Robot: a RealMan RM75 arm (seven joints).
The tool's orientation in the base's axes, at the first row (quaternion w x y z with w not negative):
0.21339, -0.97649, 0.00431, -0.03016
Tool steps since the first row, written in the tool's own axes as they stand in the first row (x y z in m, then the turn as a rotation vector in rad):
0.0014, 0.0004, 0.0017, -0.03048, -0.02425, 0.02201
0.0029, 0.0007, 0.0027, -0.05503, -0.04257, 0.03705
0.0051, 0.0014, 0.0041, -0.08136, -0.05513, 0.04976
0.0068, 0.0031, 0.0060, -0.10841, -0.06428, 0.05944
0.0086, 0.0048, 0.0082, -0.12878, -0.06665, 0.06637
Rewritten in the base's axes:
0.0015, 0.0003, -0.0016, -0.02919, 0.03186, -0.01159
0.0031, 0.0004, -0.0026, -0.05287, 0.05529, -0.01900
0.0053, 0.0003, -0.0040, -0.07843, 0.07256, -0.02679
0.0072, -0.0005, -0.0063, -0.10488, 0.08549, -0.03330
0.0091, -0.0011, -0.0089, -0.12481, 0.09096, -0.03976

